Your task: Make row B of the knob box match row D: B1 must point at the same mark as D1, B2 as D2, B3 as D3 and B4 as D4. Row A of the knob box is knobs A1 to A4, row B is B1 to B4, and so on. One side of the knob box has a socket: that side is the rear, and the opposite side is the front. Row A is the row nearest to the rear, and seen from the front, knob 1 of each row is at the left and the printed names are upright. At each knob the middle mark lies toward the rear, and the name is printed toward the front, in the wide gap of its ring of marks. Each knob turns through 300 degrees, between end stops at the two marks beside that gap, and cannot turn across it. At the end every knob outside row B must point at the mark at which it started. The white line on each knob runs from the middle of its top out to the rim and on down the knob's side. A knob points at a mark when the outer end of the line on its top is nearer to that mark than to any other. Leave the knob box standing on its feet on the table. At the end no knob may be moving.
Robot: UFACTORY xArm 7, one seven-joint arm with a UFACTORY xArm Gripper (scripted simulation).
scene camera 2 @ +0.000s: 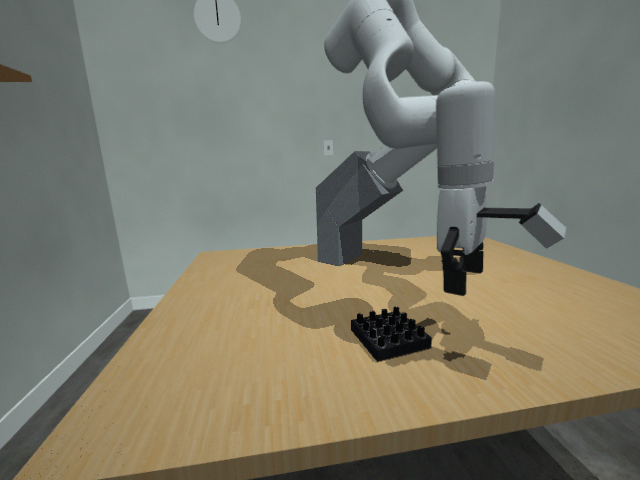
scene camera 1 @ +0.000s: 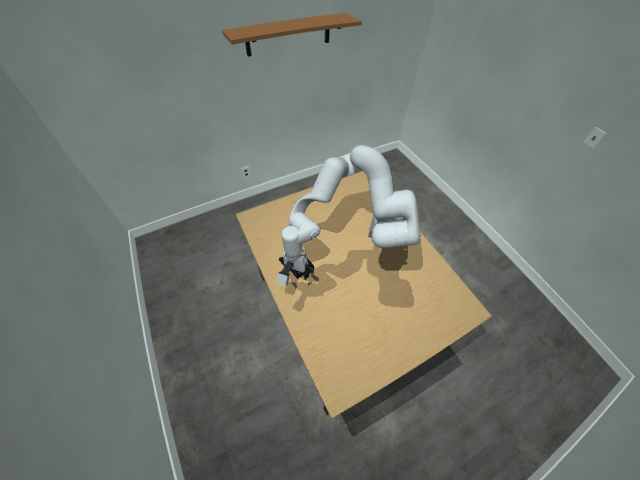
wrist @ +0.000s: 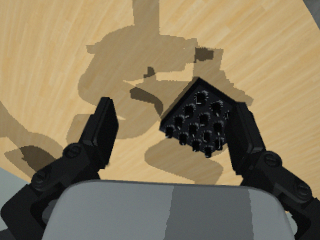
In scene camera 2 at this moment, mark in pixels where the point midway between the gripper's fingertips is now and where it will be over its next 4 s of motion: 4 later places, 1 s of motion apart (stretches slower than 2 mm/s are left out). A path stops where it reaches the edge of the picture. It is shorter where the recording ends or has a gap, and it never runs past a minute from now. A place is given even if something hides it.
The gripper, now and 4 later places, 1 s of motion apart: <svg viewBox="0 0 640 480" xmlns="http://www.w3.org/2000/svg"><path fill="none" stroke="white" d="M464 282L435 291L392 300L380 297L370 291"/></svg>
